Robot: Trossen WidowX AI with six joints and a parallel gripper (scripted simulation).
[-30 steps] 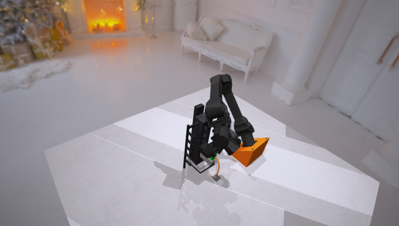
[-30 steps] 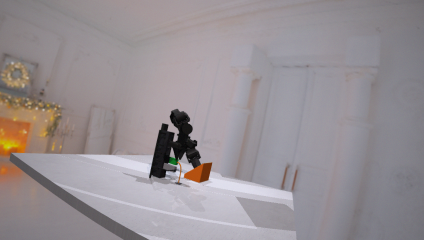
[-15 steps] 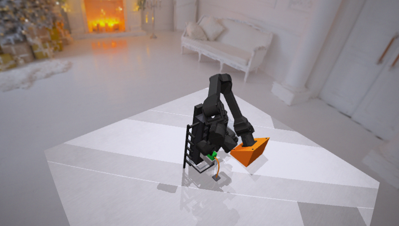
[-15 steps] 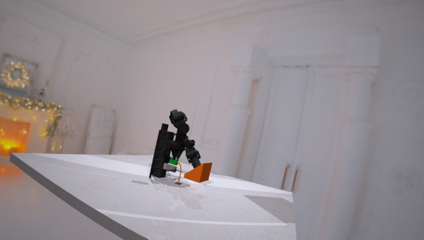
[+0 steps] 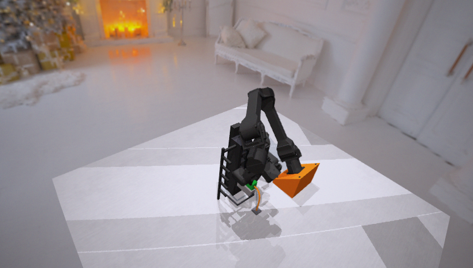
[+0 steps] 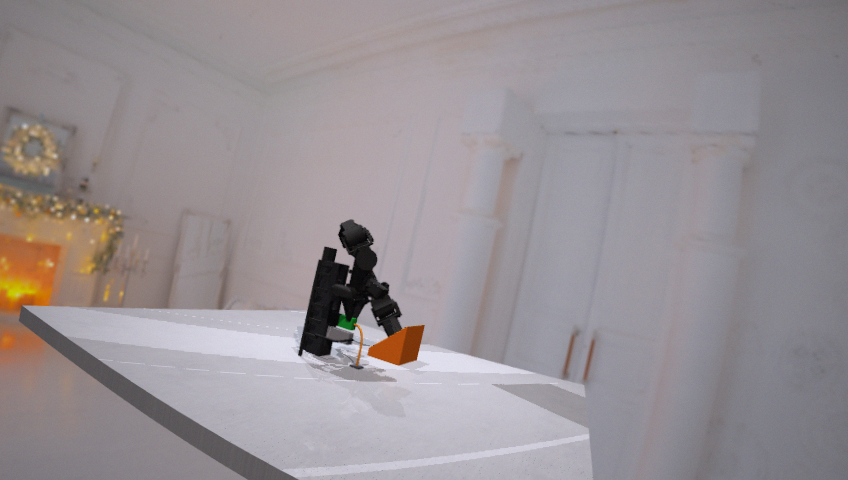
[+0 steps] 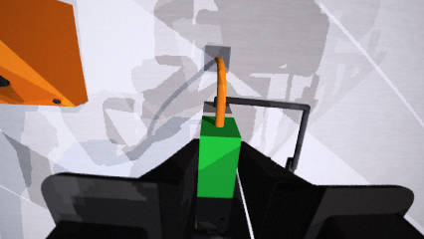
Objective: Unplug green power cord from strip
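Now: gripper tip 3 cm to the left of the green plug.
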